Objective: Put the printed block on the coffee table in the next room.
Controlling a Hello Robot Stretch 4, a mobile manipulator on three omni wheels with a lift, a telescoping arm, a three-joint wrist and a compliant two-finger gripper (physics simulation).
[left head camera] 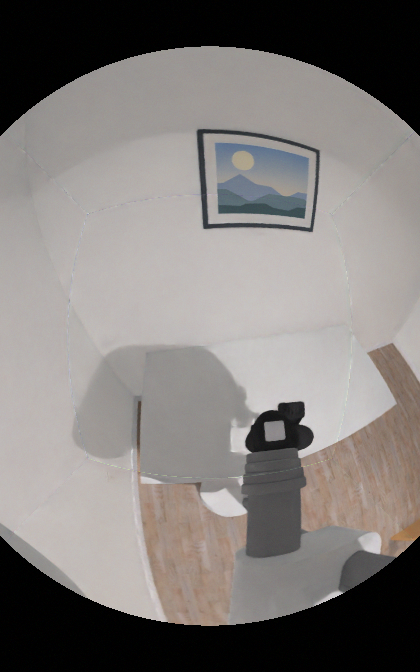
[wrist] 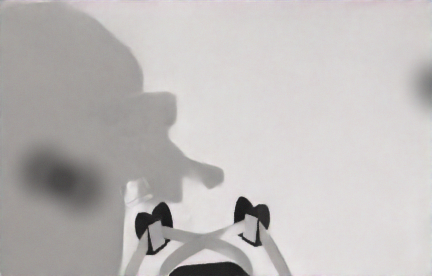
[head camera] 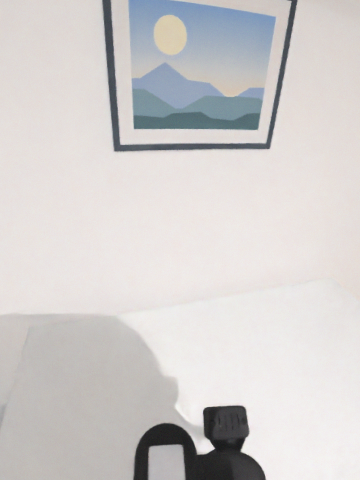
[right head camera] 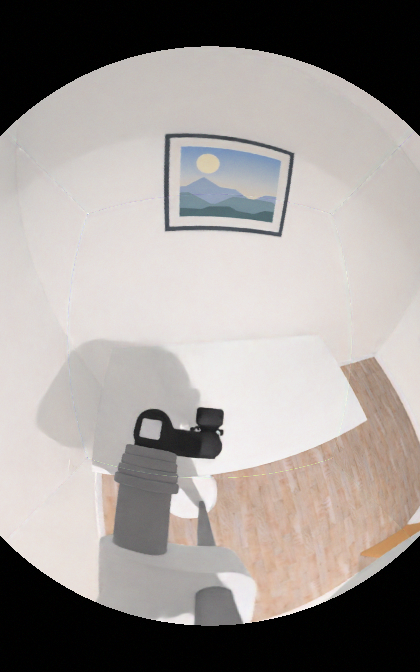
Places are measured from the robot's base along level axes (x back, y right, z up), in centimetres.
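Where they show: gripper, fingertip midpoint: point(wrist: 203, 215) point(head camera: 204, 450).
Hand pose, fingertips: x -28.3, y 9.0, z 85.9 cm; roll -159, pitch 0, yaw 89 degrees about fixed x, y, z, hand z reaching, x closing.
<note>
After its pixels a point has its place.
A small pale block point(wrist: 136, 192) {x -34.6, y -0.9, z 72.1 cm} shows faintly in the wrist view, just beyond and left of the left fingertip, at the edge of a shadow. It seems to lie on the white table point(head camera: 280, 360) {x -58.7, y 44.0, z 69.3 cm} point(left head camera: 310, 370) point(right head camera: 280, 390) point(wrist: 310, 115) {x -47.7, y 31.2, z 69.2 cm}; a print on it cannot be made out. My gripper point(wrist: 203, 215) {x -28.3, y 9.0, z 85.9 cm} is open over the table, its two fingertips wide apart with no object between them. In the head camera views my black wrist hides the fingers. A coffee table in another room does not show.
A framed mountain picture point(head camera: 200, 80) {x -92.8, y 11.6, z 156.7 cm} point(left head camera: 262, 180) point(right head camera: 230, 185) hangs on the wall point(head camera: 200, 215) {x -96.0, y 15.4, z 111.0 cm} behind the table. Wood floor point(left head camera: 370, 465) point(right head camera: 300, 500) runs along its near and right sides. Part of an orange-brown panel point(right head camera: 387, 542) shows at lower right. A wall stands close on the left.
</note>
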